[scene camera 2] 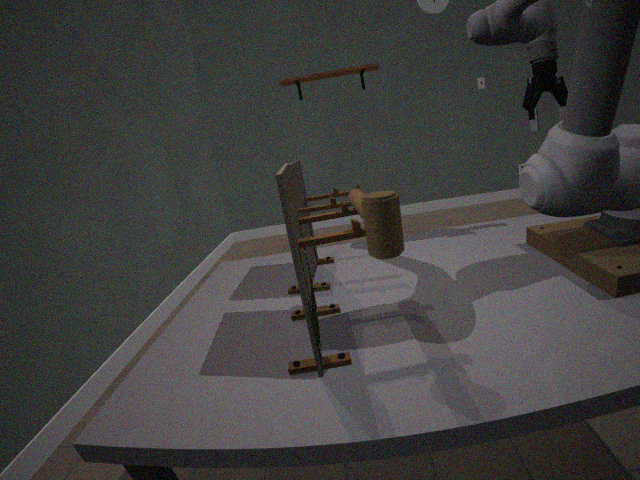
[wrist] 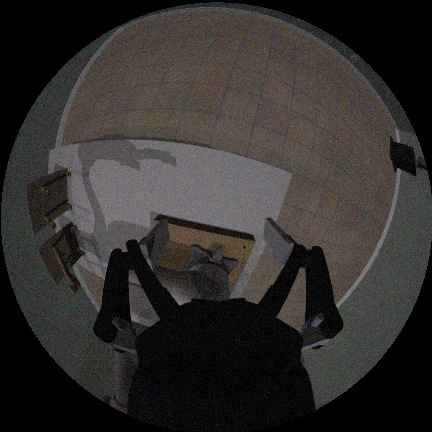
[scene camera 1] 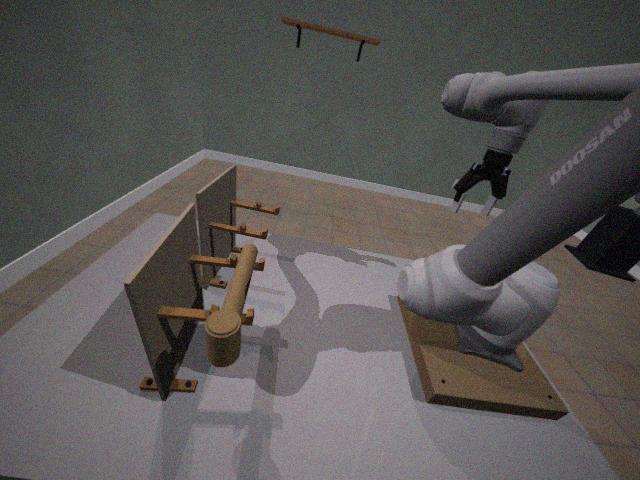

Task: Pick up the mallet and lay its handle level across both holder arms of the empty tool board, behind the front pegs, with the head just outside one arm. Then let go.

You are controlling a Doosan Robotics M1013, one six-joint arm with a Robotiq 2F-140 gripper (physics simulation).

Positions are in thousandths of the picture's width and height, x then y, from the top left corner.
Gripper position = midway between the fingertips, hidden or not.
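Note:
There's a wooden mallet (scene camera 1: 349, 682), and scene camera 2 shows the mallet (scene camera 2: 595, 439) too. There's also a tool board (scene camera 1: 259, 609), and a tool board (scene camera 1: 338, 422) as well. As for the gripper (scene camera 1: 732, 445), it's open and holds nothing. You'd also find the gripper (scene camera 2: 860, 270) in scene camera 2, and the wrist view has the gripper (wrist: 499, 529) too.

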